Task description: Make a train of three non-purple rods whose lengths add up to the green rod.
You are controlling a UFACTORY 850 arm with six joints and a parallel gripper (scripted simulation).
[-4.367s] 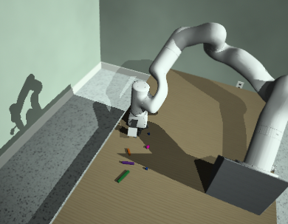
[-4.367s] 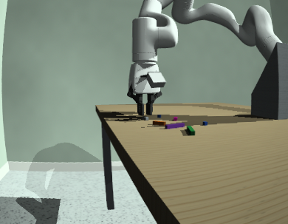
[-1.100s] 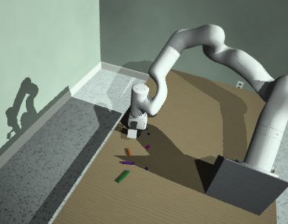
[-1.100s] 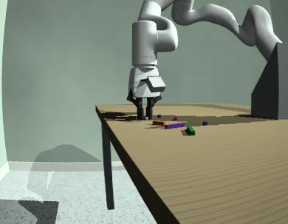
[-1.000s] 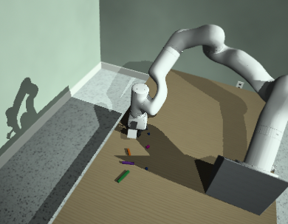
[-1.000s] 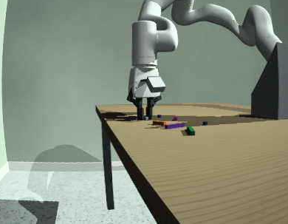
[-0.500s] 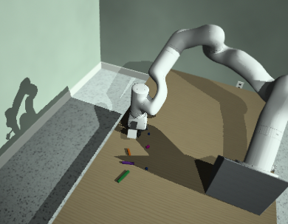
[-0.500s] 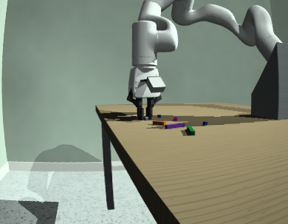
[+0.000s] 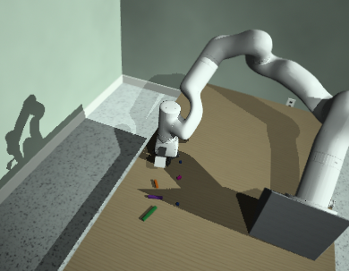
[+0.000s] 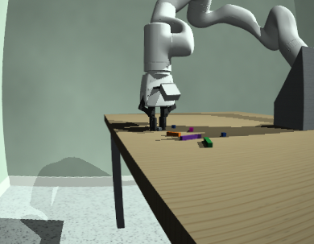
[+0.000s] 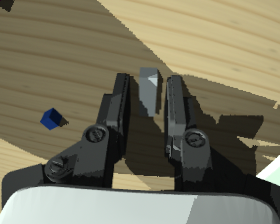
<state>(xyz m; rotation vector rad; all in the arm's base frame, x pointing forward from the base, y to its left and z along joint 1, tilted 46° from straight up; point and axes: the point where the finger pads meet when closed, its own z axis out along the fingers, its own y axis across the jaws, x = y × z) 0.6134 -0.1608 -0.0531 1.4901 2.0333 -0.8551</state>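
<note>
Now: the grey rod 2 cm below my hand.
</note>
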